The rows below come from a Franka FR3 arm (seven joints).
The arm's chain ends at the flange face. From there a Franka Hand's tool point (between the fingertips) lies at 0.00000 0.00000 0.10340 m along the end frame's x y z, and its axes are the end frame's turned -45 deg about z.
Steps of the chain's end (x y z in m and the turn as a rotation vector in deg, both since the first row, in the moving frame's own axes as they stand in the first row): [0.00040, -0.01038, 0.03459, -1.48, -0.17, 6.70]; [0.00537, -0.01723, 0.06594, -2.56, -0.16, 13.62]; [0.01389, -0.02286, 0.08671, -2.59, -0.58, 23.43]
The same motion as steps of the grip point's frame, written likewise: [0.00542, -0.00551, 0.03456, -0.93, -1.17, 6.70]; [0.01218, -0.00576, 0.06584, -1.70, -1.92, 13.62]; [0.02154, -0.00467, 0.08660, -1.42, -2.24, 23.43]
